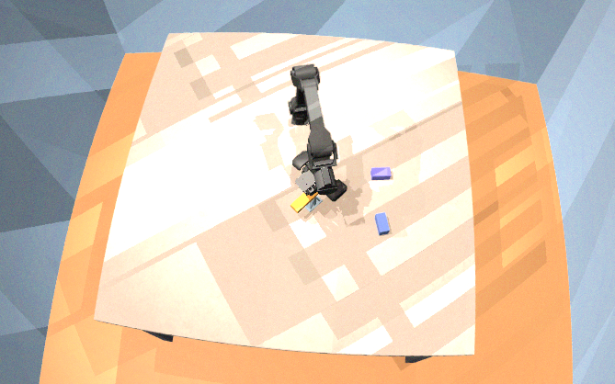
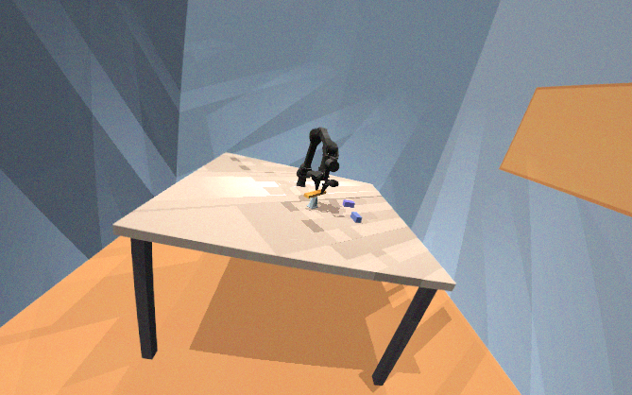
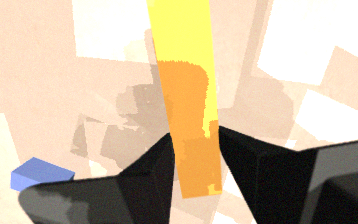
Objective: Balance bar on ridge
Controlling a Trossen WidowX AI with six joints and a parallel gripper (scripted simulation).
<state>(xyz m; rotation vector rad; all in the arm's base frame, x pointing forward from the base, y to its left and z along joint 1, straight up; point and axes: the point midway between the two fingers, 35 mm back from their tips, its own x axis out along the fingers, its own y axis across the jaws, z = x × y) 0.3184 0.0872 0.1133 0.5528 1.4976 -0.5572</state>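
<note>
Right now my gripper tip is 20 mm short of the bar and 20 mm to the left of it.
</note>
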